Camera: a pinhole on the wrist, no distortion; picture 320 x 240 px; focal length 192.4 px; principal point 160.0 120.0 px. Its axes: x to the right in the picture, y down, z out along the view. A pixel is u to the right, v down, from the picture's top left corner.
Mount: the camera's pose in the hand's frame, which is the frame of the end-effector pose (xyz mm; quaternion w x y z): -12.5 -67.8 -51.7 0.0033 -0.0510 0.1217 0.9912
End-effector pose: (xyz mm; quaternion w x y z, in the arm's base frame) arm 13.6 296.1 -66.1 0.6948 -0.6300 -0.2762 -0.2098
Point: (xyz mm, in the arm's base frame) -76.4 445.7 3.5
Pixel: 141 193
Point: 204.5 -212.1 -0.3
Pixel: behind the camera
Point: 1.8 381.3 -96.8
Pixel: 156 48
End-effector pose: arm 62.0 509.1 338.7 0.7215 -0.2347 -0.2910 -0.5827
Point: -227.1 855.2 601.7
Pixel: 176 227
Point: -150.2 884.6 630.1
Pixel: 170 191
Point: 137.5 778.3 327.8
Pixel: 265 23
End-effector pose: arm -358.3 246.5 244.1 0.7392 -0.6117 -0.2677 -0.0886
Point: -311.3 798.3 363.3
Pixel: 65 127
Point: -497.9 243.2 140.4
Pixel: outside the picture
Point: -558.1 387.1 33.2
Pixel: 303 33
